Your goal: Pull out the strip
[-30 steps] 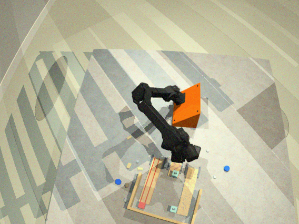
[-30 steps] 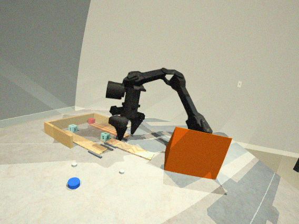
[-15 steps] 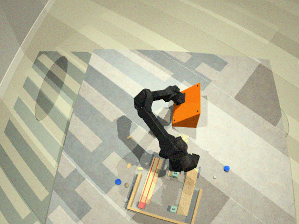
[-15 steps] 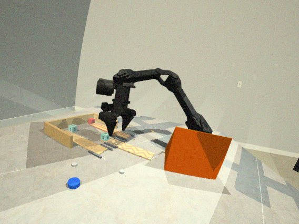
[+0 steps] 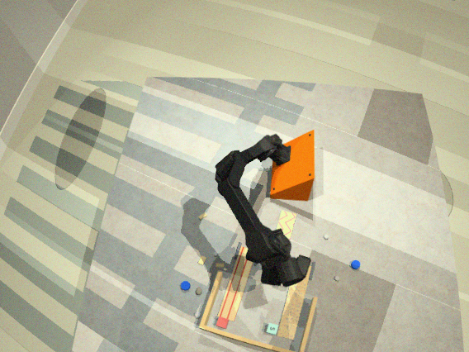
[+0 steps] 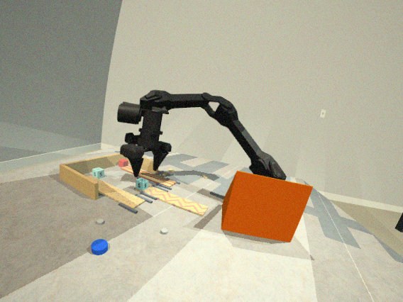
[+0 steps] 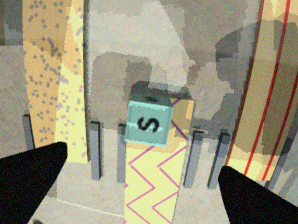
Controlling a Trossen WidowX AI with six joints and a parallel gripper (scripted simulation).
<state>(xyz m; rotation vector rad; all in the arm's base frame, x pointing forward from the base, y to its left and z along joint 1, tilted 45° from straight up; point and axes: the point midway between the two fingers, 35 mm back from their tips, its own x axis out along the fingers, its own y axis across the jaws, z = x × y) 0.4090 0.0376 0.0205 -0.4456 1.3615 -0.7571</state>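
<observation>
The zigzag strip lies 100 mm behind my gripper tip, 10 mm to the left of it and 60 mm below it.
</observation>
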